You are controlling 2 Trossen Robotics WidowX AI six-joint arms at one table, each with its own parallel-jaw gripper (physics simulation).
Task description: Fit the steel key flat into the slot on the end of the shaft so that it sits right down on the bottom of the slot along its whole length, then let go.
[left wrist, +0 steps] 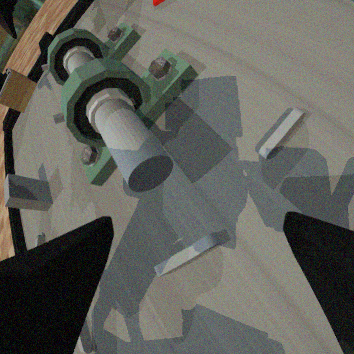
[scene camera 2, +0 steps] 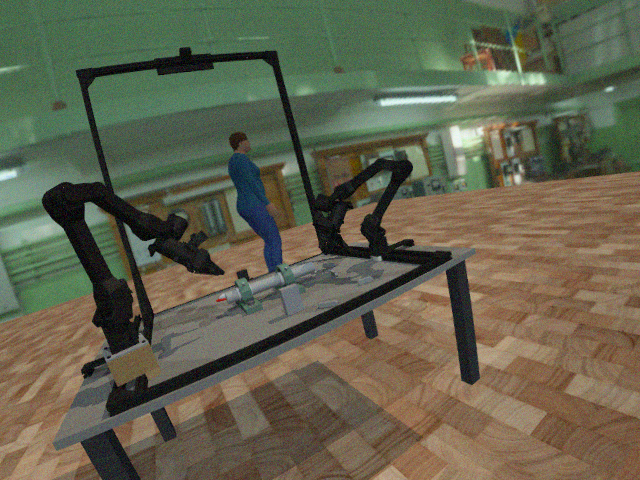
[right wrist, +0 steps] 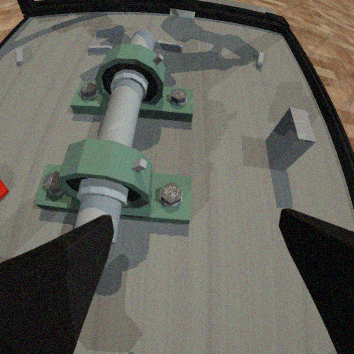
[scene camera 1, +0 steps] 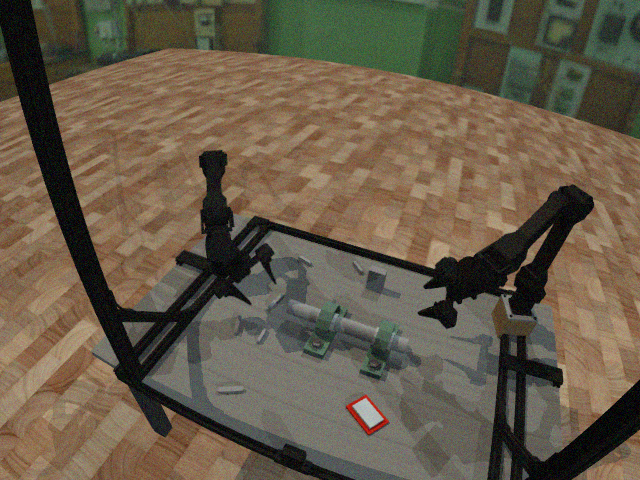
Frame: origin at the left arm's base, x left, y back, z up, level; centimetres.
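Where they show: left gripper, fingertip midpoint: (left wrist: 200, 224) (scene camera 2: 322, 251) (right wrist: 136, 5) (scene camera 1: 263, 294); right gripper, fingertip midpoint: (scene camera 2: 221, 273) (right wrist: 196, 221) (scene camera 1: 421, 300); left arm's base, origin of the base link: (scene camera 2: 380, 253) (right wrist: 183, 5) (scene camera 1: 222, 269); right arm's base, origin of the base link: (left wrist: 1, 83) (scene camera 2: 124, 345) (scene camera 1: 519, 307).
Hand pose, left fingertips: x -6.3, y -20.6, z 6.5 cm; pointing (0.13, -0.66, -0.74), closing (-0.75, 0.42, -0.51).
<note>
Things, the pixels of their top centre, and the offset from my left fingertips. "*": a spot on its surface instead.
- pale grey shaft, middle of its top: (right wrist: 121, 91) (left wrist: 77, 75) (scene camera 1: 347, 320) (scene camera 2: 269, 275) dx +5.1, dy -22.6, dz -1.1 cm
- shorter bar, middle of its top: (left wrist: 281, 130) (right wrist: 99, 46) (scene camera 1: 261, 334) dx -6.9, dy -4.0, dz -7.3 cm
- grey rectangular block, middle of its top: (right wrist: 302, 123) (left wrist: 5, 189) (scene camera 2: 287, 287) (scene camera 1: 378, 270) dx +27.4, dy -21.4, dz -0.8 cm
- red-rimmed white rectangle, surface spot: (scene camera 1: 358, 417) * dx -15.0, dy -36.8, dz -7.8 cm
A pale grey shaft (scene camera 1: 356, 326) (scene camera 2: 266, 282) (left wrist: 120, 127) (right wrist: 120, 117) lies through two green bearing blocks (scene camera 1: 316, 345) (right wrist: 172, 105); its slot cannot be made out. Several small grey bars lie loose on the table; which is the steel key cannot be told. One bar (scene camera 1: 276, 300) (left wrist: 192, 252) (right wrist: 170, 46) lies by the shaft's left end in scene camera 1, a shorter bar (scene camera 1: 262, 335) (left wrist: 282, 132) (right wrist: 100, 49) nearby. My left gripper (scene camera 1: 262, 292) (left wrist: 200, 224) is open and empty above that end. My right gripper (scene camera 1: 422, 299) (right wrist: 196, 221) is open and empty, above the table near the other end.
A grey rectangular block (scene camera 1: 375, 279) (scene camera 2: 292, 299) (left wrist: 29, 192) (right wrist: 291, 137) stands behind the shaft in scene camera 1. A red-rimmed white rectangle (scene camera 1: 358, 417) lies in front, another bar (scene camera 1: 230, 389) at front left. Black rails edge the table. A person (scene camera 2: 249, 191) stands beyond it.
</note>
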